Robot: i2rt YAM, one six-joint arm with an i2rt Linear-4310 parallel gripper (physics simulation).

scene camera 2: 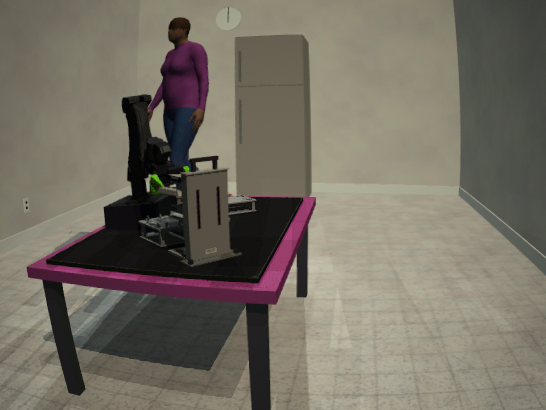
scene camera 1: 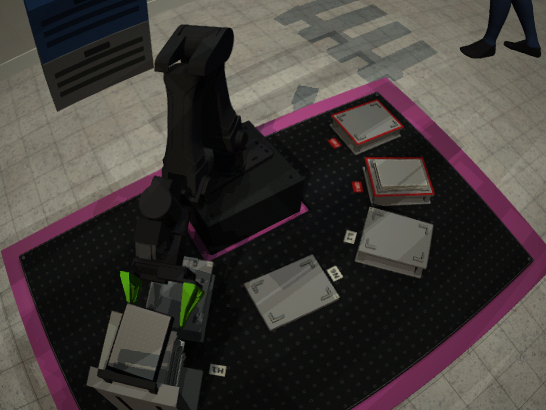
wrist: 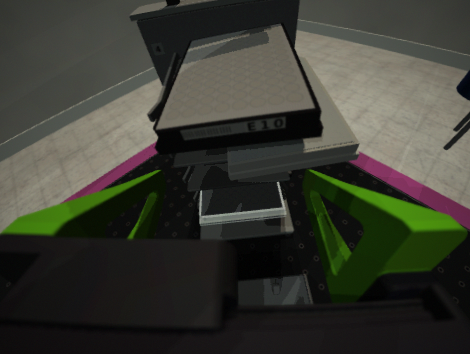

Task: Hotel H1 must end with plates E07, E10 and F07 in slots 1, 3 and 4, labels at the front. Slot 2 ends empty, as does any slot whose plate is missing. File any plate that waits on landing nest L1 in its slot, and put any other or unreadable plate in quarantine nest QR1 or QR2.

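Places are measured from the arm's base along level axes (x up, y back, z right), in metres.
Pixels of known places: gripper, fingertip midpoint: [scene camera 1: 155, 322] [wrist: 234, 177]; arm's base at its link origin: [scene camera 2: 140, 198] [scene camera 1: 229, 168].
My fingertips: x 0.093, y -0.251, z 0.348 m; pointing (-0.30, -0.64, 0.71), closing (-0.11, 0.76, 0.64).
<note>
For each thing: its top centre in the pictures, then the offset to it from my fingertips. "pt": a spot on its surface instead.
- Plate E10 at its top centre: [wrist: 233, 57] [scene camera 1: 138, 340] dx +0.051, dy -0.034, dz +0.049 m
- pale-rimmed piece at its top centre: [wrist: 237, 163] dx -0.062, dy -0.045, dz +0.047 m
- Landing nest L1 at its top centre: [scene camera 1: 398, 235] [scene camera 2: 232, 197] dx -0.130, dy -0.099, dz -0.543 m
- pale plate at its top centre: [scene camera 1: 401, 172] dx -0.132, dy +0.020, dz -0.687 m
- red-edged nest at its top centre: [scene camera 1: 368, 119] dx -0.140, dy +0.201, dz -0.762 m
- flat grey nest tagged N6 at its top centre: [scene camera 1: 292, 289] dx -0.168, dy -0.034, dz -0.291 m
- grey-blue nest at its top centre: [scene camera 1: 176, 288] [scene camera 2: 163, 217] dx -0.110, dy +0.086, dz -0.090 m
- black handle at a spot on its surface: [scene camera 2: 204, 160] pt dx +0.099, dy -0.101, dz +0.111 m
Hotel H1 [scene camera 1: 170, 397] [scene camera 2: 207, 215] [wrist: 150, 30] stands upright at the near left of the table. Plate E10 [scene camera 1: 142, 335] [wrist: 240, 80] lies high in it beside the mark 4, with its readable label facing my gripper. My gripper [scene camera 1: 156, 314] [scene camera 2: 170, 177] [wrist: 234, 177] is open and empty, in front of and apart from the plate. A pale-rimmed piece [wrist: 242, 218] shows lower down in the wrist view; no label is readable on it. Landing nest L1 [scene camera 1: 395, 240] bears no plate. A pale plate [scene camera 1: 400, 172] rests on one red-edged quarantine nest; the other red-edged nest [scene camera 1: 367, 120] bears none.
A flat grey nest tagged N6 [scene camera 1: 292, 292] lies mid-table. A grey-blue nest [scene camera 1: 204, 300] stands between the arm base [scene camera 1: 250, 195] and the hotel, partly hidden by my gripper. A black handle [scene camera 2: 204, 160] rises on top of the hotel. A person [scene camera 2: 185, 75] stands beyond the table.
</note>
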